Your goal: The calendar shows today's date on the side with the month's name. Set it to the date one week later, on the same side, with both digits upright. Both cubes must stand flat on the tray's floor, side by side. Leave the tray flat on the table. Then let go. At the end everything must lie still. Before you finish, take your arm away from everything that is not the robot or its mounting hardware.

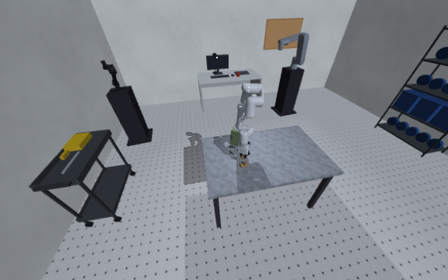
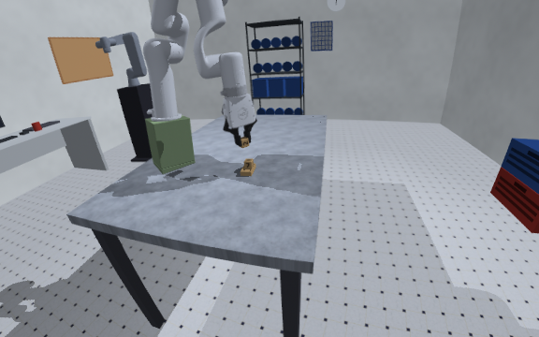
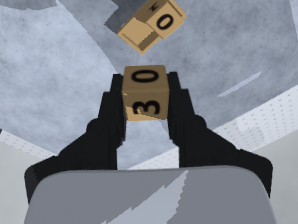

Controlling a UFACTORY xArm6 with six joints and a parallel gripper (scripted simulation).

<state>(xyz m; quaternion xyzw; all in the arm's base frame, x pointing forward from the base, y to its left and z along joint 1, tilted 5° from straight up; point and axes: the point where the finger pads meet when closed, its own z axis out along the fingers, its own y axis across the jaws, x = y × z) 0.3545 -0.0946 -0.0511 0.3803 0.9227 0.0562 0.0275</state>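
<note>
Right now the tray is 20 mm to the left of my hand and 130 mm below it.
</note>
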